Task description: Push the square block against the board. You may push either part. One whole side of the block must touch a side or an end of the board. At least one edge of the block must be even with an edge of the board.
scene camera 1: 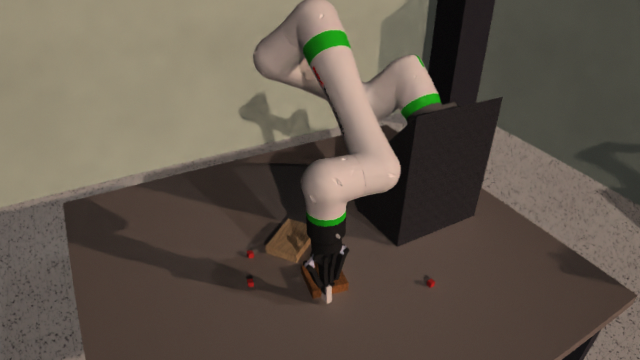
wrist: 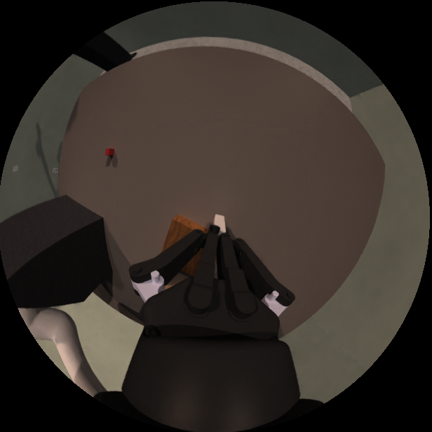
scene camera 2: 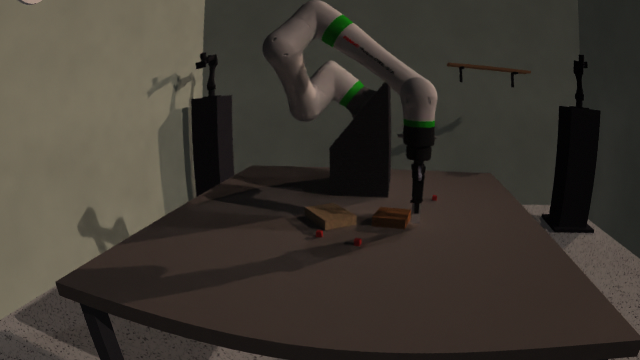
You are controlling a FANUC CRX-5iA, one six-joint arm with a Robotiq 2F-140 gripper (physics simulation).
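Places are measured from the arm's base along level axes (x right, y ahead, z up), in millimetres.
Where they show: gripper, fingertip midpoint: (scene camera 1: 326,299) (scene camera 2: 415,222); arm's base, origin of the base link: (scene camera 1: 432,129) (scene camera 2: 366,106).
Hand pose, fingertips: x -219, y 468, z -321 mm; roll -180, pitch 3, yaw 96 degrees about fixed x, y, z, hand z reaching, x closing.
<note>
Things, the pixels of their top centre, and the offset from my fingertips.
- square block, middle of its top: (scene camera 1: 324,274) (scene camera 2: 392,213) dx +75, dy -32, dz +16 mm
- board, middle of its top: (scene camera 2: 329,211) (scene camera 1: 292,236) dx +270, dy -18, dz +16 mm
- red cube, middle of its top: (scene camera 1: 431,281) (scene camera 2: 434,195) dx -70, dy -301, dz +3 mm
The square block (scene camera 1: 341,286) (scene camera 2: 392,217) (wrist: 177,235), dark orange-brown wood, lies flat on the table, partly behind the gripper in scene camera 1 and the wrist view. The board (scene camera 1: 286,243) (scene camera 2: 331,218), lighter wood, lies to its left in both scene views, turned at a different angle. A gap shows between them in scene camera 2. My gripper (scene camera 1: 328,294) (scene camera 2: 416,207) (wrist: 217,221) is shut and empty, pointing down, its tips low beside the block on the side away from the board. Whether the tips touch the block cannot be told.
Two red cubes (scene camera 1: 250,254) (scene camera 1: 251,283) (scene camera 2: 319,233) (scene camera 2: 357,242) lie near the board and block. Another red cube (scene camera 1: 431,283) (scene camera 2: 434,198) (wrist: 109,152) lies on the block's far side from the board. The arm's black stand (scene camera 1: 440,175) (scene camera 2: 367,160) rises behind.
</note>
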